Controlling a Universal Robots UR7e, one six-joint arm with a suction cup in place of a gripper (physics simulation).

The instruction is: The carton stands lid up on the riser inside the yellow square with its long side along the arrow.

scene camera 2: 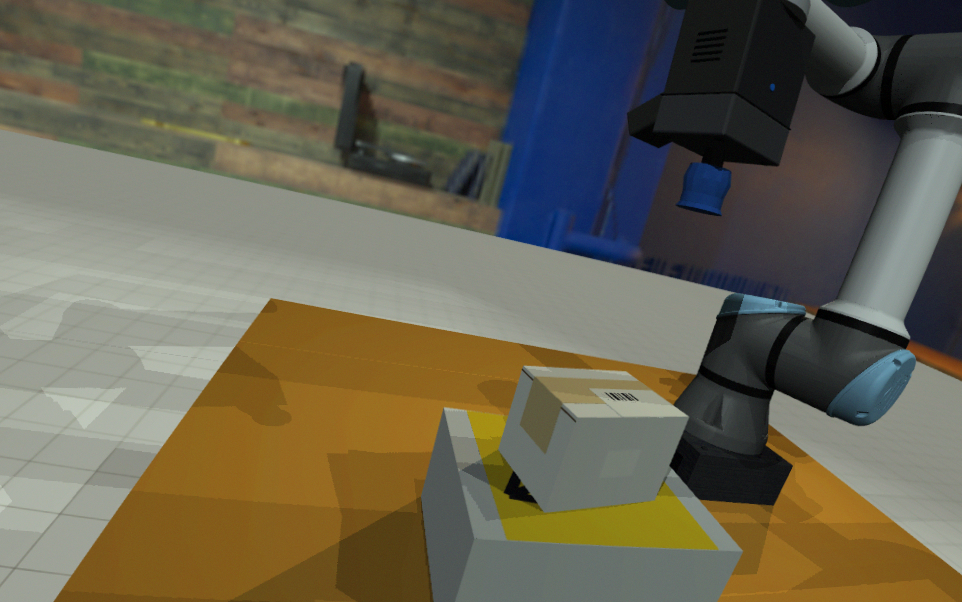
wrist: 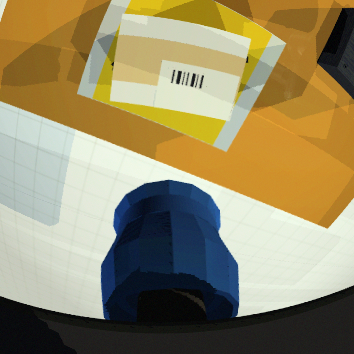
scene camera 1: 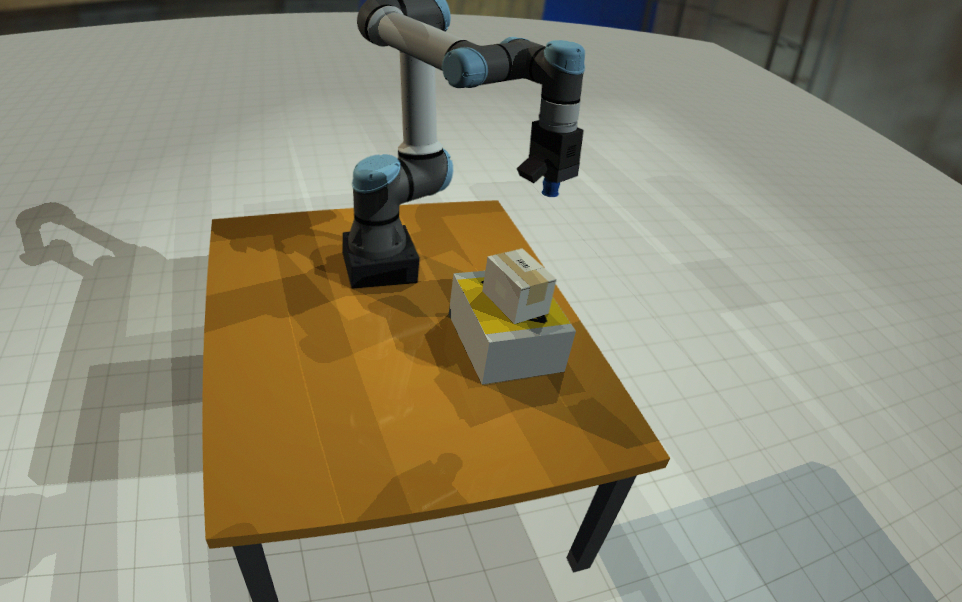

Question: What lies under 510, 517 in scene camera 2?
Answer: A grey riser.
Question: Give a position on a carton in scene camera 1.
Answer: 515, 282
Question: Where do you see a carton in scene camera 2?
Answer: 577, 438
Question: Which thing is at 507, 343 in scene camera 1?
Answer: A grey riser.
